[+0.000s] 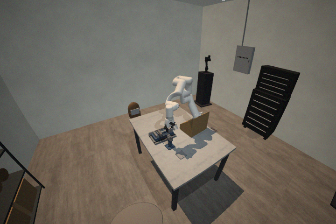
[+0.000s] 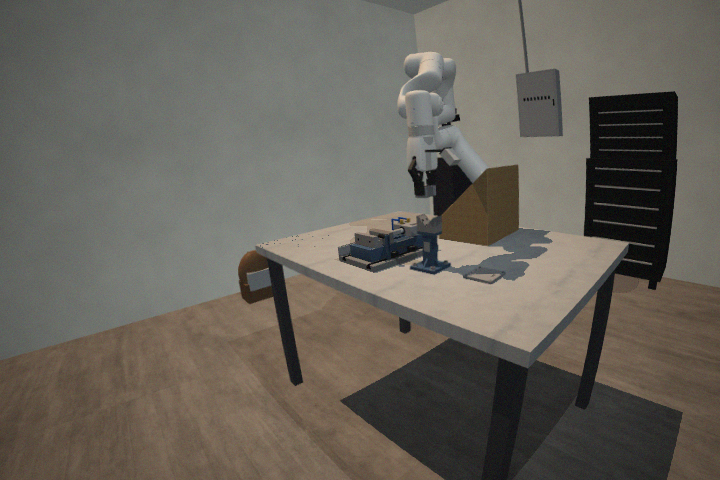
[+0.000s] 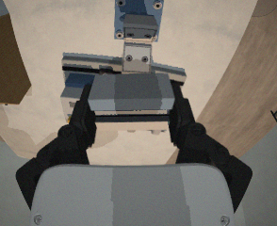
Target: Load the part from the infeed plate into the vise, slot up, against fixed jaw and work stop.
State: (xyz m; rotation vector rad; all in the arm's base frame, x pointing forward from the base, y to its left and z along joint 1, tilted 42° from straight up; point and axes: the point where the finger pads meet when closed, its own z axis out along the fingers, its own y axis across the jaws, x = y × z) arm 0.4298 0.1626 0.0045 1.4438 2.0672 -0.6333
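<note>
My gripper is now 18 cm to the left of the moving jaw, 16 cm above it and 5 cm short of it. The rest, counted from my hand: air cylinder rod 19 cm to the right, 16 cm below; then work stop 15 cm below, 13 cm to the right, 8 cm ahead; then part right at my hand.
</note>
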